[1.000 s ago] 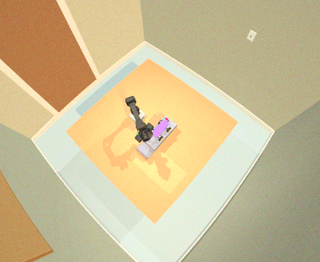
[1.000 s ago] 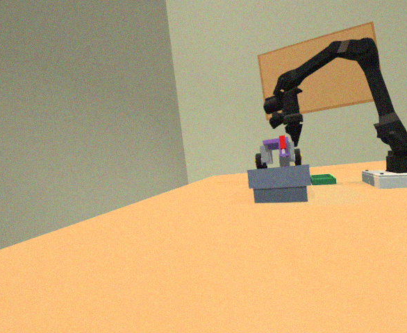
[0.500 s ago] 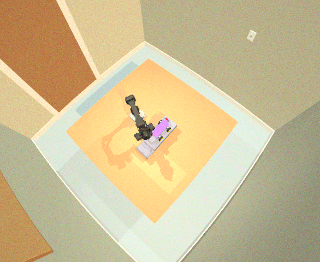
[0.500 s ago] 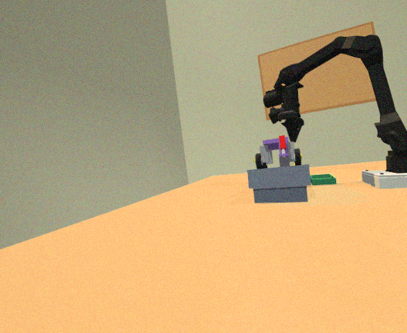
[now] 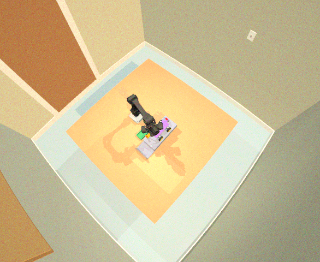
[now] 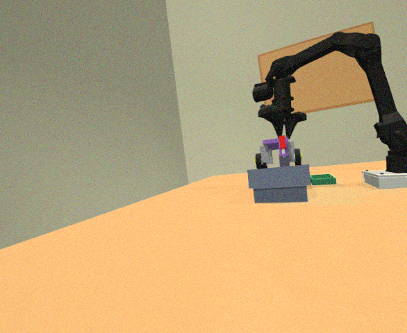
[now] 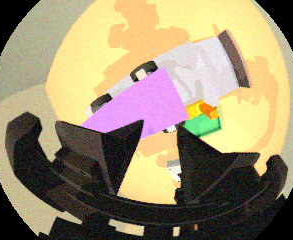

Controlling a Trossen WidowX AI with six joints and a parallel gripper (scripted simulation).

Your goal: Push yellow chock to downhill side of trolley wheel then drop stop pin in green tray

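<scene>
My gripper tip is 17 cm to the right of the red-headed stop pin, 4 cm above it and 1 cm short of it. Also, from my gripper tip: yellow chock 9 cm below, 4 cm to the right, 4 cm behind; then grey ramp 12 cm below, 5 cm to the left, 2 cm ahead; then trolley 6 cm to the left, 6 cm below, 2 cm ahead.
</scene>
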